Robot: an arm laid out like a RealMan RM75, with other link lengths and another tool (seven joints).
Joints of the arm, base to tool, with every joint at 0 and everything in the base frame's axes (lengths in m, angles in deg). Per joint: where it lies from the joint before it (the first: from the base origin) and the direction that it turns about. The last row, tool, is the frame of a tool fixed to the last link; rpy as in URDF.
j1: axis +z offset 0 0 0.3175
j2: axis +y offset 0 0 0
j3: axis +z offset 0 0 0.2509
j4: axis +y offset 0 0 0
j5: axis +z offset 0 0 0.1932
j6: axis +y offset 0 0 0
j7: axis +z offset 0 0 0.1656
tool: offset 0.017 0.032 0.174 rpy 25.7 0 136.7
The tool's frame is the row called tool.
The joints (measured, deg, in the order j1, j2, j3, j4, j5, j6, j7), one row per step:
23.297 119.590 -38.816 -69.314 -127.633 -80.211 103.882
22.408 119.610 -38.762 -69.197 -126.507 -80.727 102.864
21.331 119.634 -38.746 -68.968 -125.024 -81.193 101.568
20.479 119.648 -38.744 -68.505 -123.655 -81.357 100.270
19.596 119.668 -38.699 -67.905 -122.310 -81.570 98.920
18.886 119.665 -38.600 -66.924 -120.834 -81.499 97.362
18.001 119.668 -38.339 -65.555 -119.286 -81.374 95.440
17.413 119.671 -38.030 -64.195 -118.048 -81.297 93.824
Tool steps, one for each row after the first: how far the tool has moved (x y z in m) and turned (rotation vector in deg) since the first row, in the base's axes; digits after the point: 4 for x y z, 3 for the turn. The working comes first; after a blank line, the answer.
Tool pose at each row, in the base's axes (x y z in m, rotation vector in deg; the steps are taken from these numbers as rounded here):
0.2788 0.4306 -0.0019 -7.584 173.357 21.102
0.2788 0.4258 -0.0025 -8.186 173.909 21.086
0.2785 0.4206 -0.0031 -8.983 174.577 21.302
0.2782 0.4172 -0.0036 -9.748 175.145 21.713
0.2784 0.4132 -0.0045 -10.373 175.779 22.063
0.2781 0.4108 -0.0054 -11.061 176.454 22.771
0.2798 0.4075 -0.0065 -11.423 177.180 23.640
0.2808 0.4050 -0.0079 -11.646 177.900 24.362

0.0000 -0.0048 -0.0006 -0.096 0.520 0.440
-0.0003 -0.0100 -0.0012 -0.063 1.183 1.025
-0.0006 -0.0134 -0.0017 0.107 1.781 1.586
-0.0004 -0.0174 -0.0026 0.232 2.442 2.056
-0.0007 -0.0198 -0.0035 0.576 3.198 2.582
0.0010 -0.0231 -0.0046 1.021 4.039 2.907
0.0020 -0.0256 -0.0060 1.375 4.857 3.135

